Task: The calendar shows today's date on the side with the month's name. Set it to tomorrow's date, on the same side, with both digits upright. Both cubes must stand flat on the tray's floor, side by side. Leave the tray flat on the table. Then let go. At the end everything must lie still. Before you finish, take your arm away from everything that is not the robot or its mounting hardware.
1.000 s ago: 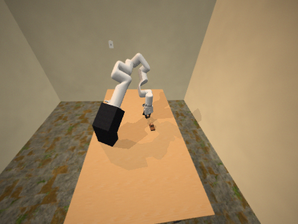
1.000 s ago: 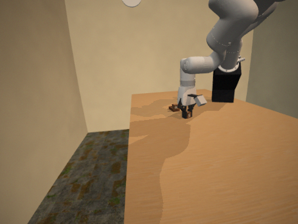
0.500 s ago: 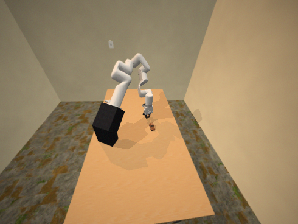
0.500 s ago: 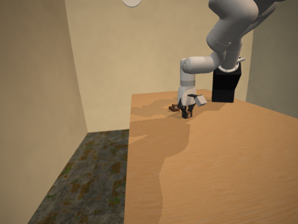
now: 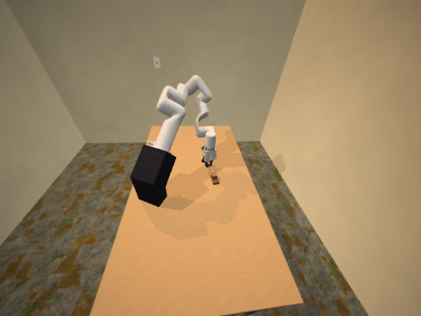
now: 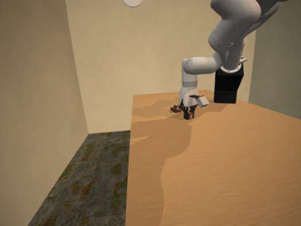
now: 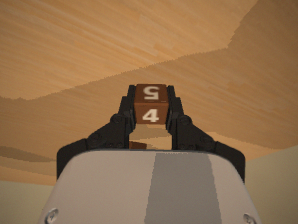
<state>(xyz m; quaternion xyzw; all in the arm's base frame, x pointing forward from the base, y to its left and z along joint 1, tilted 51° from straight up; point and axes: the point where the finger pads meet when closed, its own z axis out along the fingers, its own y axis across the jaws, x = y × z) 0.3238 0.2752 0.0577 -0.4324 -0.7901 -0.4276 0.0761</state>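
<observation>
Right now my hand is 10 mm above the brown digit cube.
</observation>
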